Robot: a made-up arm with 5 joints.
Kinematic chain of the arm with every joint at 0, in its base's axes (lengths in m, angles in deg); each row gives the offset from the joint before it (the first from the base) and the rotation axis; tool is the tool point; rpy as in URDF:
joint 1: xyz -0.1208 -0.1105 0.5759 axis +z
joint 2: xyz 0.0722 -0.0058 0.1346 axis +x
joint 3: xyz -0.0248 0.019 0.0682 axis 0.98 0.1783 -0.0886
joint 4: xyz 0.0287 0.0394 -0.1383 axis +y
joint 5: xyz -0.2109 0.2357 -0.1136 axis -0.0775 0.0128 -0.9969
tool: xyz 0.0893 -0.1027 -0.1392 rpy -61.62 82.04 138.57
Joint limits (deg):
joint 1: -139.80..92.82
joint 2: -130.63..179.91
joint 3: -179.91..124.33
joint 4: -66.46..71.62
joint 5: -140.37..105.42
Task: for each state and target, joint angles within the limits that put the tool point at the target. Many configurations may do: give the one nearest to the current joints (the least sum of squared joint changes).
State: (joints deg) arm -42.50 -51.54 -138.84 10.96 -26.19
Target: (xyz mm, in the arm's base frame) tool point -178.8 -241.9 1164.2
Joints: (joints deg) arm -60.40 -44.76 -150.03 19.78 -37.56
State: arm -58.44 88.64 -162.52 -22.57 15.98
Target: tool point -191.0 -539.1 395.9
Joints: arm -41.86 103.78 -160.25 -38.91 26.90
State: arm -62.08 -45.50 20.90 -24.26 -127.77
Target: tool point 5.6 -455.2 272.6
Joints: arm -19.50 -68.65 -16.50 -62.60 -112.25
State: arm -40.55 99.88 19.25 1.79 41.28
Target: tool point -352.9 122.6 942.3
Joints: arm -10.39 86.36 14.11 13.13 72.97
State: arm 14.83 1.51 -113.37 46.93 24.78
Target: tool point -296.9 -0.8 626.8
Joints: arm -19.03 37.35 -68.28 71.62 32.58
